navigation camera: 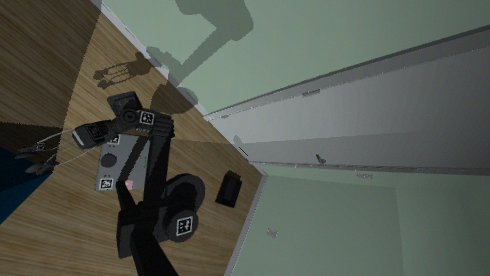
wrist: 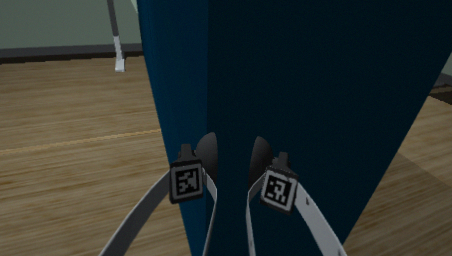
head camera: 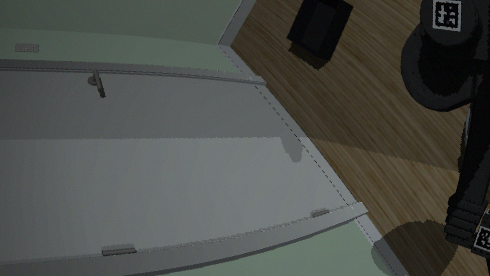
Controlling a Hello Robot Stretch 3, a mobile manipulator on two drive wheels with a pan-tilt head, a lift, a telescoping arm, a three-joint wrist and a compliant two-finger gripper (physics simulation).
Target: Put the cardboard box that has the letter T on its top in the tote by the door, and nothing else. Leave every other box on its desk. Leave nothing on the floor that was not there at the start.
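Where they show: gripper, fingertip midpoint: (navigation camera: 22,165) (wrist: 234,153); robot's base, origin of the base link: (navigation camera: 109,159).
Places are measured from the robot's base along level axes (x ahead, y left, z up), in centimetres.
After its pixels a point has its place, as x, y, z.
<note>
A black open-topped container (head camera: 339,31) @[-94.6, 26.1, 2.2] (navigation camera: 226,201) @[-104.6, 41.8, 0.3], apparently the tote, stands on the floor near the white door (head camera: 150,190) @[-88.6, -33.9, 84.9] (navigation camera: 360,125) @[-98.7, -27.9, 122.4]. My gripper (navigation camera: 32,159) (wrist: 234,153) @[18.6, -0.2, 62.2] is partly open, with a gap between its two fingertips and nothing held there. In the wrist view the fingertips appear in front of a tall dark blue object; whether they touch it I cannot tell. The cardboard box with the letter T does not show in these views, nor do the other boxes.
The tall dark blue object (navigation camera: 17,180) @[26.5, 7.6, 36.4] (wrist: 310,75) @[37.4, 1.1, 64.0] stands on the wood floor (head camera: 380,130) @[-69.1, -12.5, 0.0] (wrist: 90,110) @[55.2, 140.0, 0.0] beside my gripper. A grey leg with a white foot (wrist: 119,64) @[115.3, 209.1, 2.6] stands at the left in the wrist view. Green walls (head camera: 125,15) @[-167.9, 24.2, 70.9] (navigation camera: 310,210) @[-156.0, 44.1, 74.7] flank the door.
</note>
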